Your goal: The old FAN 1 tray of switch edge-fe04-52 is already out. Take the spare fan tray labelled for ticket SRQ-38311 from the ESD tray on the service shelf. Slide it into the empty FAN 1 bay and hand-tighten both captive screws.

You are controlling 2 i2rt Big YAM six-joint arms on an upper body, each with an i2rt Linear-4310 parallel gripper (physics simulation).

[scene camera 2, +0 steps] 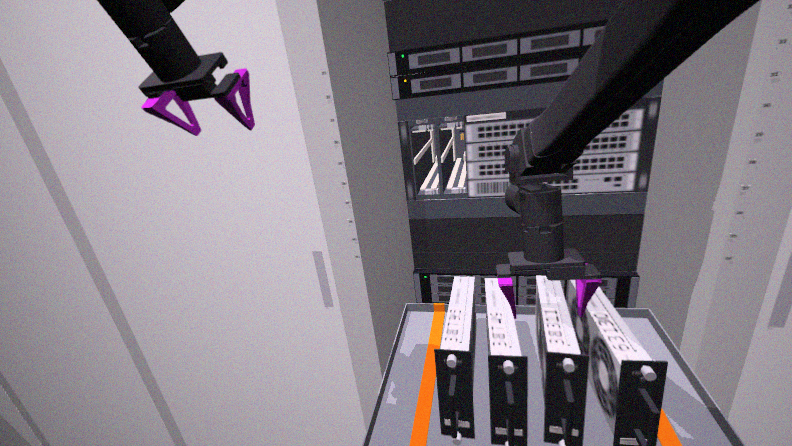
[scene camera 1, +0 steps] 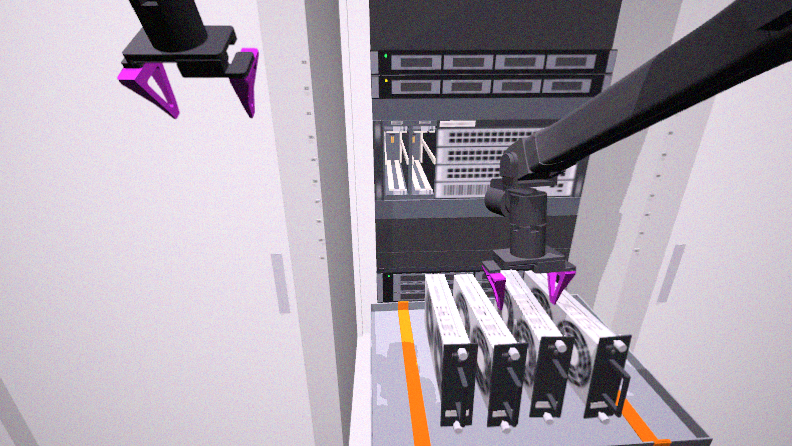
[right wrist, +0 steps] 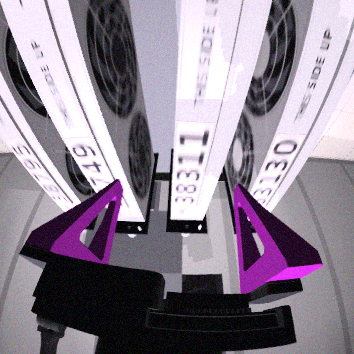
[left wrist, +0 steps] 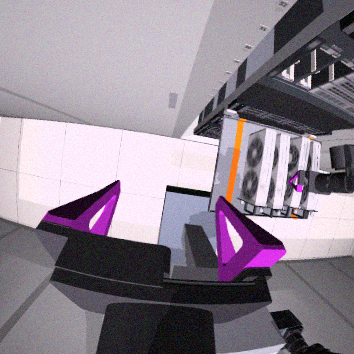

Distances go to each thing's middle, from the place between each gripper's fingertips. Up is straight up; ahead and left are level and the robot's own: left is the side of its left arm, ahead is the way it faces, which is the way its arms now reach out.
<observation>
Now: the grey cart tray (scene camera 2: 397, 411) 20 mm ahead of my right hand, 20 mm to the left of it and 150 mm below it.
I see my left gripper 49 cm above the grey cart tray, 45 cm to the left of it and 4 cm short of it.
</observation>
